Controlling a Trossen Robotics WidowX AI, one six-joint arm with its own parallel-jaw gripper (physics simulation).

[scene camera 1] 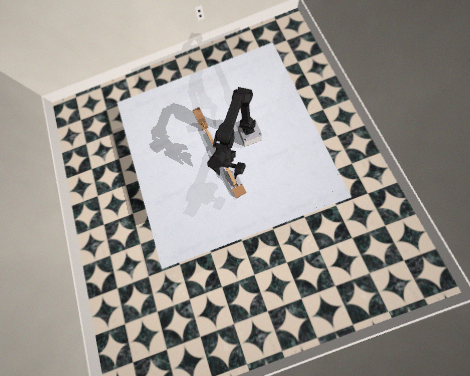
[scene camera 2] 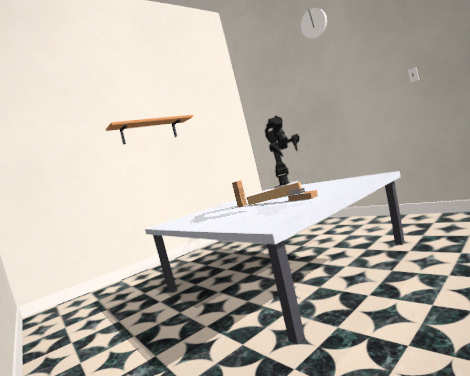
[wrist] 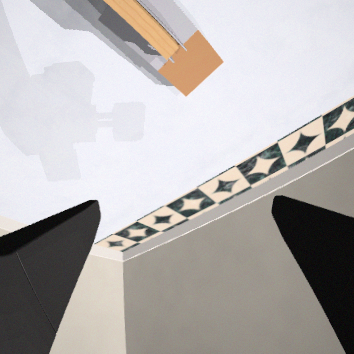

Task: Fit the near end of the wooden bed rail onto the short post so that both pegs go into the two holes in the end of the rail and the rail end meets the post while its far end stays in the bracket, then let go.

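Pixels of known places: gripper, fingertip midpoint: (scene camera 1: 227,176) (scene camera 2: 290,153) (wrist: 187,206); arm's base, origin of the base link: (scene camera 1: 248,129) (scene camera 2: 284,184).
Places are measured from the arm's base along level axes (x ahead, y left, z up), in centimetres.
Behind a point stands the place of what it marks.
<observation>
The wooden rail (scene camera 1: 231,177) @(x 21.7, y 27.6, z 2.0 cm) (scene camera 2: 272,194) @(x 24.7, y 10.3, z -2.7 cm) (wrist: 142,25) @(x 21.5, y 27.0, z 2.0 cm) slopes up from the tall wooden post (scene camera 1: 198,115) @(x 27.9, y -16.2, z 9.5 cm) (scene camera 2: 239,192) @(x 29.6, y -16.3, z 2.2 cm) to its near end. That end is raised and lies over the short post's pegs, beside the low, square-topped short post (scene camera 1: 239,192) @(x 20.1, y 37.3, z -4.4 cm) (scene camera 2: 307,195) @(x 23.8, y 37.3, z -5.7 cm) (wrist: 192,62) @(x 19.7, y 35.9, z -4.4 cm). Two thin grey pegs show at the rail end in the wrist view; whether they are in the holes cannot be told. The far end meets the tall post low down; its bracket is not clear. My gripper (scene camera 1: 227,167) @(x 23.4, y 31.3, z 19.9 cm) (scene camera 2: 287,149) @(x 23.4, y 31.3, z 19.9 cm) (wrist: 187,206) @(x 23.4, y 31.3, z 19.9 cm) is open and empty, high above the rail.
All parts stand on a white table (scene camera 1: 290,165) @(x -18.5, y 31.2, z -8.0 cm) (scene camera 2: 210,227) @(x 77.9, y 14.3, z -8.0 cm) (wrist: 210,130) @(x 24.1, y 51.4, z -8.0 cm). The arm's light base plate (scene camera 1: 251,139) @(x 0.6, y 7.2, z -0.4 cm) is beside the rail. A wall shelf (scene camera 2: 150,122) hangs behind. Shadows of the arm fall across the table.
</observation>
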